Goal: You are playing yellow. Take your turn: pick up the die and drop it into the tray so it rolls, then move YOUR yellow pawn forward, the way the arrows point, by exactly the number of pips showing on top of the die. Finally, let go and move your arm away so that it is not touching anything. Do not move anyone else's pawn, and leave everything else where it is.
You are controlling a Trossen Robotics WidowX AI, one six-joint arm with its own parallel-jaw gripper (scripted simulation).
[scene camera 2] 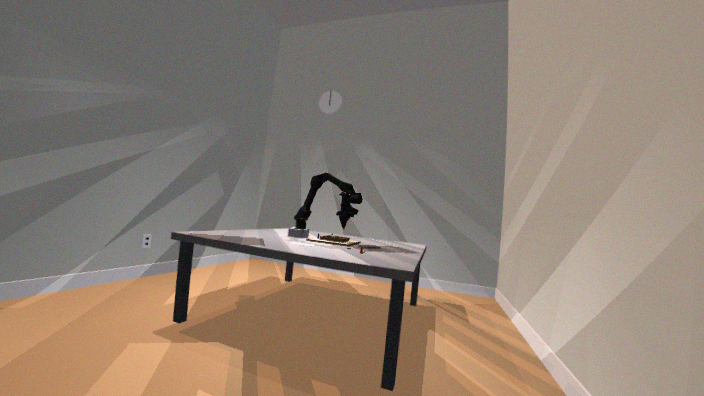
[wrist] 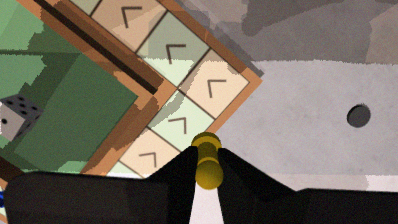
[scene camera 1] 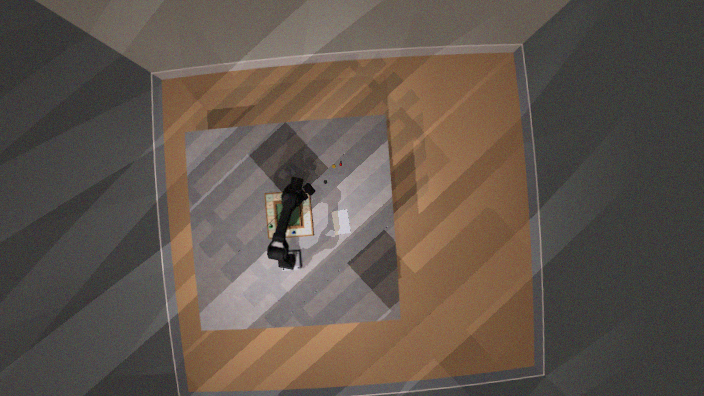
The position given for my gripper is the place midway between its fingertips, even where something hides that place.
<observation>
My gripper [wrist: 206, 155] holds a yellow pawn [wrist: 209, 175]. Further things: a green tray [wrist: 83, 103].
Scene camera 1 does not show the yellow pawn, which is hidden by my gripper.
</observation>
